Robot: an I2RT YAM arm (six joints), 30 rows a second.
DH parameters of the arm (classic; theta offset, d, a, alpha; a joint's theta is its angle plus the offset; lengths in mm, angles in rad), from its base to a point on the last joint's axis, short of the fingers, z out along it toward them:
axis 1: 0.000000 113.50 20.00 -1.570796
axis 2: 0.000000 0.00 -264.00 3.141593
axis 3: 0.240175 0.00 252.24 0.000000
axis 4: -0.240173 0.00 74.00 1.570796
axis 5: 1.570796 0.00 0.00 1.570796
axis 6: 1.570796 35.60 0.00 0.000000
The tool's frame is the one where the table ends.
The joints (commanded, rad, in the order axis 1, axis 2, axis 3, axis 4, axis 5, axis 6), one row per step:
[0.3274 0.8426 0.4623 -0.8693 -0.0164 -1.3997]
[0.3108 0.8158 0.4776 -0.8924 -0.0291 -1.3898]
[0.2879 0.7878 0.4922 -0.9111 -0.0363 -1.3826]
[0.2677 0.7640 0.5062 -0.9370 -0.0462 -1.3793]
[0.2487 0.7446 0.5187 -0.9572 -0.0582 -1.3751]
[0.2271 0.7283 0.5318 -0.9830 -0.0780 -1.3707]
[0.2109 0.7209 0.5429 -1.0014 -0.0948 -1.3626]
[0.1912 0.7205 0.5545 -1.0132 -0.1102 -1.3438]
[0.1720 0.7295 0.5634 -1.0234 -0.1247 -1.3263]
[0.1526 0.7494 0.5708 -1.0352 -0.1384 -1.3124]
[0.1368 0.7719 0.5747 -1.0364 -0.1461 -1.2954]
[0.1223 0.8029 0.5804 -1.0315 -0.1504 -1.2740]
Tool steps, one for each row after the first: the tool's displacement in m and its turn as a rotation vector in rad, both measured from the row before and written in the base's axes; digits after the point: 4 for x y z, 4 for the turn. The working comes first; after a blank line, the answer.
Tool pose at each row, in the base's axes (x y z in m, rotation vector in rad; the steps are taken from these numbers as rounded here):
[0.1216 0.0419 0.1713 -2.1684 1.8484 -0.2157]
[0.1203 0.0397 0.1778 -2.1292 1.8599 -0.2142]
[0.1191 0.0366 0.1843 -2.0849 1.8741 -0.2251]
[0.1170 0.0338 0.1898 -2.0545 1.8869 -0.2252]
[0.1153 0.0314 0.1946 -2.0242 1.8978 -0.2225]
[0.1131 0.0290 0.1990 -1.9953 1.9123 -0.2057]
[0.1119 0.0274 0.2023 -1.9700 1.9281 -0.1879]
[0.1121 0.0257 0.2053 -1.9305 1.9575 -0.1700]
[0.1130 0.0241 0.2067 -1.8980 1.9922 -0.1458]
[0.1146 0.0226 0.2065 -1.8754 2.0334 -0.1131]
[0.1171 0.0214 0.2054 -1.8505 2.0738 -0.0888]
[0.1213 0.0203 0.2041 -1.8219 2.1188 -0.0665]

[-0.0013 -0.0022 0.0065 0.0203 -0.0131 -0.0219]
[-0.0012 -0.0031 0.0065 0.0158 -0.0198 -0.0272]
[-0.0021 -0.0028 0.0055 0.0132 -0.0084 -0.0197]
[-0.0017 -0.0024 0.0048 0.0152 -0.0079 -0.0184]
[-0.0022 -0.0024 0.0044 0.0202 0.0014 -0.0181]
[-0.0012 -0.0016 0.0033 0.0180 0.0047 -0.0173]
[0.0002 -0.0017 0.0030 0.0206 0.0059 -0.0311]
[0.0009 -0.0016 0.0014 0.0174 0.0158 -0.0299]
[0.0016 -0.0015 -0.0002 0.0133 0.0286 -0.0273]
[0.0025 -0.0012 -0.0011 0.0096 0.0239 -0.0290]
[0.0042 -0.0011 -0.0013 0.0078 0.0247 -0.0331]

